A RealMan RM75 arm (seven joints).
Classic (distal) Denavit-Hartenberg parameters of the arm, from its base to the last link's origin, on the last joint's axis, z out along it. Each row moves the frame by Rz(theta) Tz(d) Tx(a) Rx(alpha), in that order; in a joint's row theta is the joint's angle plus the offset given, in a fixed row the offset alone. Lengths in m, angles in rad.
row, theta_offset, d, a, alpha
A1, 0, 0.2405, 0, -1.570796
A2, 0, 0, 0, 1.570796
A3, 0, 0.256, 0, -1.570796
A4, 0, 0, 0, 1.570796
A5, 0, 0.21, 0, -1.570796
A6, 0, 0, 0, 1.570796
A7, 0, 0.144, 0, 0
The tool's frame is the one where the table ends.
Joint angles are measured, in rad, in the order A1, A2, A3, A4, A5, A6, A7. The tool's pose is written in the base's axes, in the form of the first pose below.
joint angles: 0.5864 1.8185 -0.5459 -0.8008 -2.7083 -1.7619 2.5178
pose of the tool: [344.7 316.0 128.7], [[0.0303 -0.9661 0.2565], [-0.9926 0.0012 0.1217], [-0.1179 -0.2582 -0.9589]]
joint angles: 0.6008 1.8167 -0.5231 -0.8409 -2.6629 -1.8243 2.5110
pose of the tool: [328.4 321.0 136.0], [[0.0713 -0.9776 0.1978], [-0.9887 -0.0430 0.1437], [-0.1320 -0.2058 -0.9696]]
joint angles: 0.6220 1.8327 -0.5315 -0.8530 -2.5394 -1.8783 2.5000
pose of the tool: [300.6 329.8 128.2], [[0.1480 -0.9869 0.0642], [-0.9785 -0.1367 0.1543], [-0.1435 -0.0857 -0.9859]]
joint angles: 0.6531 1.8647 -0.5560 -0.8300 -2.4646 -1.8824 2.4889
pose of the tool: [278.6 338.4 108.6], [[0.2041 -0.9785 -0.0302], [-0.9696 -0.2063 0.1315], [-0.1349 0.0024 -0.9909]]
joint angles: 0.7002 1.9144 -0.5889 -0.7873 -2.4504 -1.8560 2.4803
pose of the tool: [258.5 346.2 77.7], [[0.2444 -0.9666 -0.0775], [-0.9652 -0.2501 0.0761], [-0.0929 0.0562 -0.9941]]
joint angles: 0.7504 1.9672 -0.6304 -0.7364 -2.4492 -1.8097 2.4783
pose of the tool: [238.7 352.1 43.4], [[0.2773 -0.9555 -0.1004], [-0.9598 -0.2803 0.0168], [-0.0442 0.0917 -0.9948]]
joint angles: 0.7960 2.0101 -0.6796 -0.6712 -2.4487 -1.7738 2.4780
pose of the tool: [221.6 351.3 10.8], [[0.3023 -0.9466 -0.1122], [-0.9529 -0.2970 -0.0618], [0.0252 0.1256 -0.9918]]
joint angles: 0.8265 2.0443 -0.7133 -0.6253 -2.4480 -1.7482 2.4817
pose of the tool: [209.5 347.6 -13.1], [[0.3153 -0.9415 -0.1188], [-0.9459 -0.3018 -0.1191], [0.0762 0.1499 -0.9858]]
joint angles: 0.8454 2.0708 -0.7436 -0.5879 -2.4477 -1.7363 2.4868
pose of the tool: [201.6 340.8 -31.5], [[0.3207 -0.9394 -0.1214], [-0.9386 -0.2979 -0.1741], [0.1274 0.1698 -0.9772]]
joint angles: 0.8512 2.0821 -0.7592 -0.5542 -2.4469 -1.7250 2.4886
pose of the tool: [200.4 335.2 -42.0], [[0.3123 -0.9417 -0.1248], [-0.9368 -0.2835 -0.2049], [0.1575 0.1809 -0.9708]]
